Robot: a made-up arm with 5 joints.
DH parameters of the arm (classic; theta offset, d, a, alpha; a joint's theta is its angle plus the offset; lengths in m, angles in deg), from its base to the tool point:
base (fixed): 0 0.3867 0.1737 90
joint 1: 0 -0.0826 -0.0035 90
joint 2: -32.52 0 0.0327 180
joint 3: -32.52 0.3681 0.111 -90
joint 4: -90 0.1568 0.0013 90
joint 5: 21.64 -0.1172 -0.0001 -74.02
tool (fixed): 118.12 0.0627 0 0
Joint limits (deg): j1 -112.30..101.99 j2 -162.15..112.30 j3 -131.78..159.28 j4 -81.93..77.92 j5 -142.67..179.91
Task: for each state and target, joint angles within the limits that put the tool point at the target. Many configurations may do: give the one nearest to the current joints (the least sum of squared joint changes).
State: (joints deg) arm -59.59 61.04 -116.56 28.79 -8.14
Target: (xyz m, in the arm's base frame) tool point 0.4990 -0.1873 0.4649
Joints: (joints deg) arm -95.51 52.71 -112.67 24.89 -10.20
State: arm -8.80 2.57 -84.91 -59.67 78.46
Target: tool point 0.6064 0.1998 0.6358
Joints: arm -28.96 -32.75 -50.00 -61.32 68.03
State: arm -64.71 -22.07 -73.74 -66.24 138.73
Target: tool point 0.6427 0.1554 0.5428
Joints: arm -48.79 -40.04 -58.87 -69.18 141.11
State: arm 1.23 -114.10 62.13 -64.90 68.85
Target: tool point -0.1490 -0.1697 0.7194
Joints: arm 30.48 -147.09 62.56 -74.59 42.23
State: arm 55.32 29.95 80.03 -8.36 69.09
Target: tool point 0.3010 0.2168 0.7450
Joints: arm 18.24 56.92 56.27 5.33 74.69
